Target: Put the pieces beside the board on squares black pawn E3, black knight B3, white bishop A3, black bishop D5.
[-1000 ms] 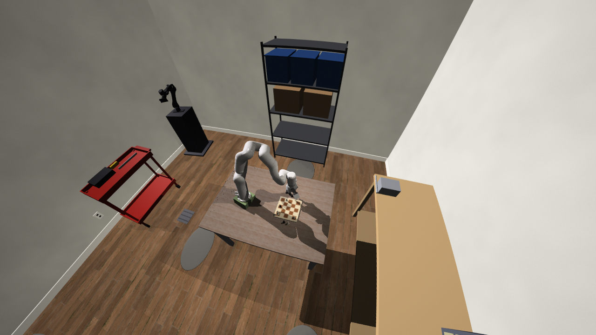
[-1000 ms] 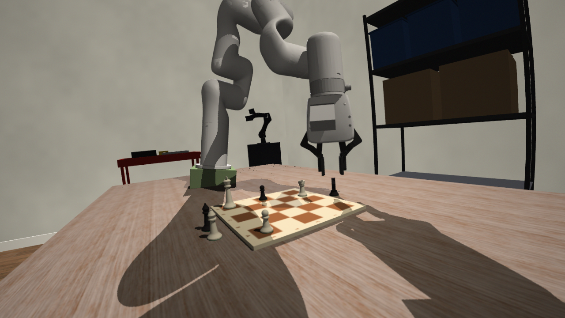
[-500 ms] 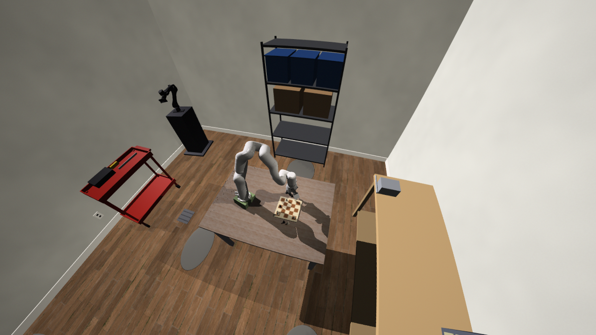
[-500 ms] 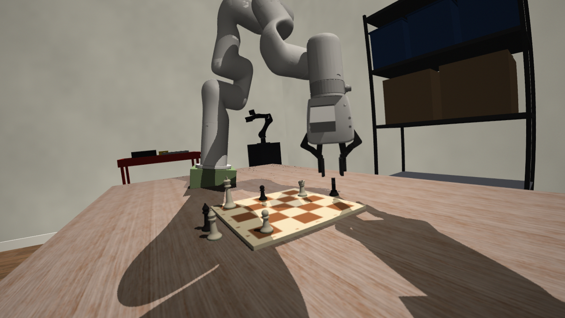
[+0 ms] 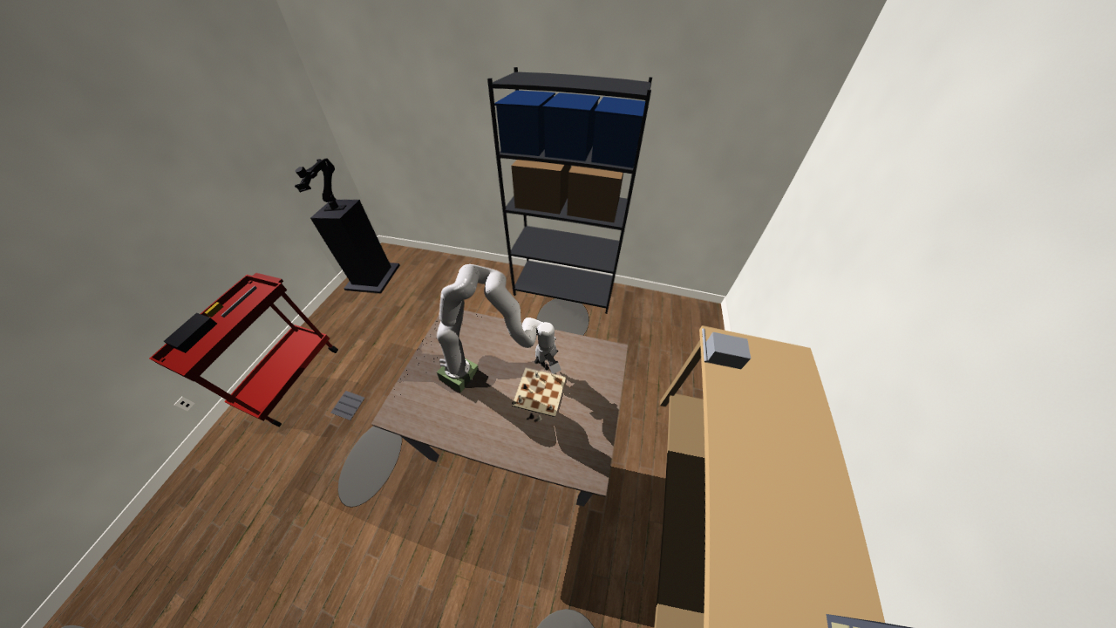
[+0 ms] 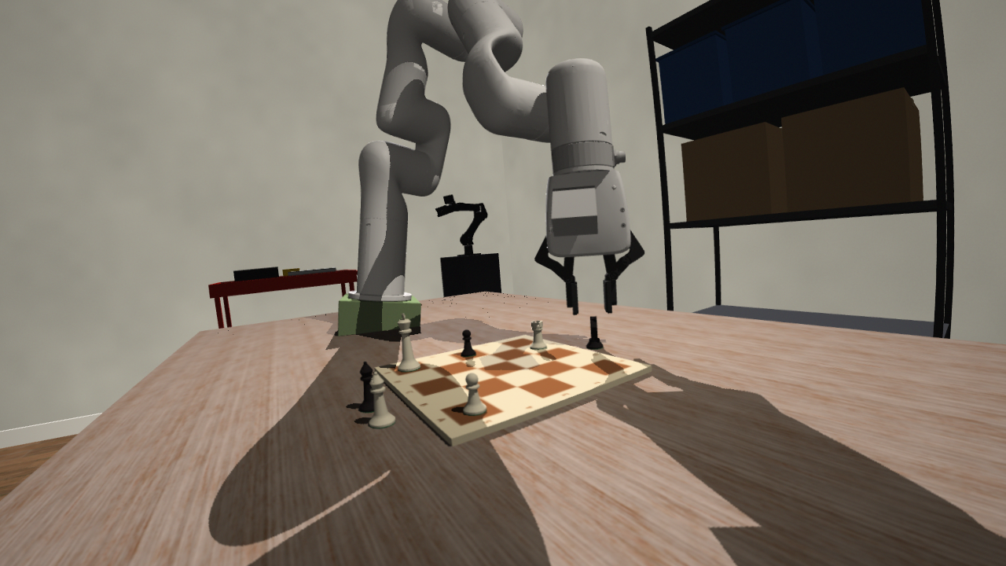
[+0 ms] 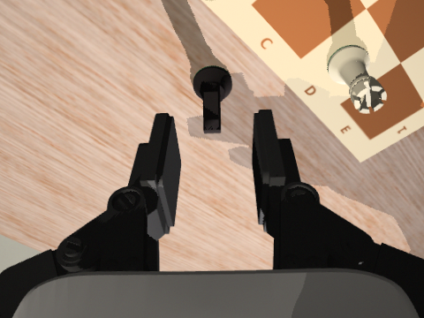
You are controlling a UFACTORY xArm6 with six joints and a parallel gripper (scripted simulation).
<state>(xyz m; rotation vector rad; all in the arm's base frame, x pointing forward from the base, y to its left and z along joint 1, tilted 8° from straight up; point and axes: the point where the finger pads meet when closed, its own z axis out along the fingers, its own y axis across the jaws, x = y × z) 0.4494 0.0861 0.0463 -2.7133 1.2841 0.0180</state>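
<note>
Now: the tall black piece 50 mm below my hand. From my hand the other things lie so: black pawn 90 mm behind, 130 mm to the right, 50 mm below; then chessboard 20 mm behind, 140 mm to the right, 60 mm below; then tall white piece 100 mm behind, 200 mm to the right, 30 mm below.
</note>
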